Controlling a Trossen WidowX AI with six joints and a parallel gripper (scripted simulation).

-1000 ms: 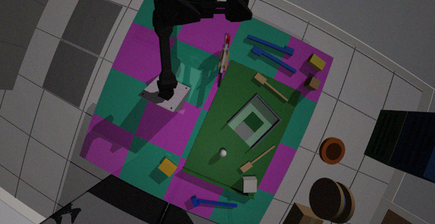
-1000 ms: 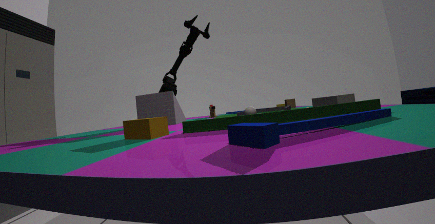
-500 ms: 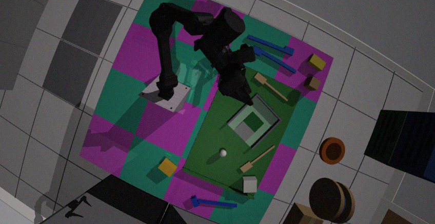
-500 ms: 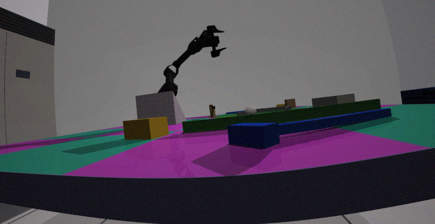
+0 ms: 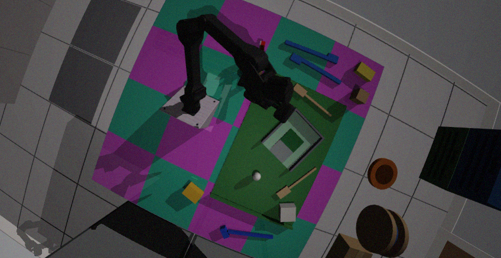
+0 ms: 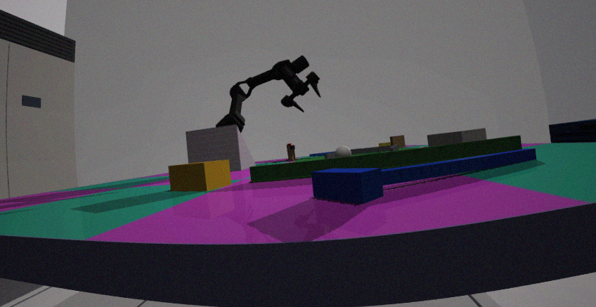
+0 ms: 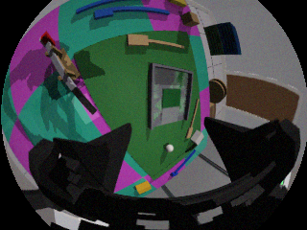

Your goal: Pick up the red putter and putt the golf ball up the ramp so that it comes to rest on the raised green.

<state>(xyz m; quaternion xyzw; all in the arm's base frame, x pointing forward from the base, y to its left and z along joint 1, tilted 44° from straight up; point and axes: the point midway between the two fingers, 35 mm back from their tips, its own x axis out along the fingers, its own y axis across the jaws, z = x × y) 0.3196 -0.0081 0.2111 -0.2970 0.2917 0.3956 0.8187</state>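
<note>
The red putter lies 170 mm to the left of my gripper tip, 170 mm below it and 140 mm behind it. From my gripper tip the other things lie so: brown block 410 mm ahead, 270 mm to the left, 200 mm below; then white golf ball 320 mm to the right, 200 mm below, 80 mm ahead.
</note>
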